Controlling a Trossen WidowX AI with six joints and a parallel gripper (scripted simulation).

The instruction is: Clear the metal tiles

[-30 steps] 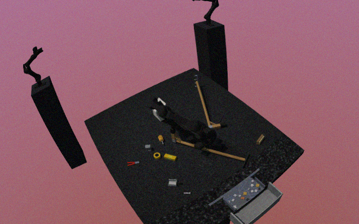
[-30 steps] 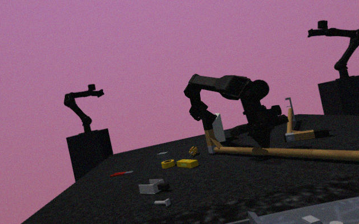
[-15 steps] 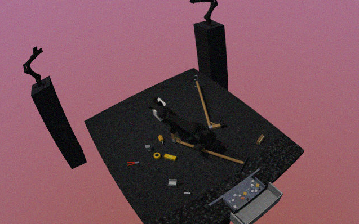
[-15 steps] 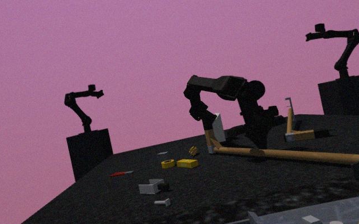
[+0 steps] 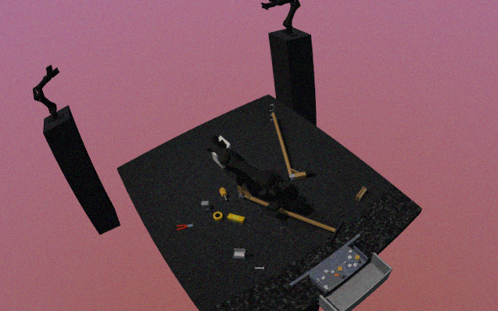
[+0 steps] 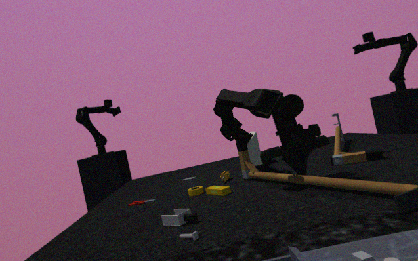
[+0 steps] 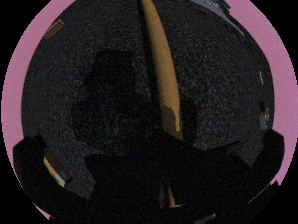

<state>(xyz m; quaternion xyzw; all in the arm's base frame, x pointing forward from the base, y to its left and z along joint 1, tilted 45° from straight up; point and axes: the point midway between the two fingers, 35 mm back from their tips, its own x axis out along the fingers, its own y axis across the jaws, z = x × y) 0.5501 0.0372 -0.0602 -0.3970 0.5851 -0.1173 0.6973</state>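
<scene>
Right now the long scraper is 50 mm above my gripper tip, 20 mm ahead of it and 10 mm to the right of it. Also, from my gripper tip: yellow tape ring: 310 mm to the right, 170 mm behind, 10 mm below; then yellow block: 240 mm to the right, 100 mm behind; then yellow-handled screwdriver: 300 mm behind, 210 mm to the right.
</scene>
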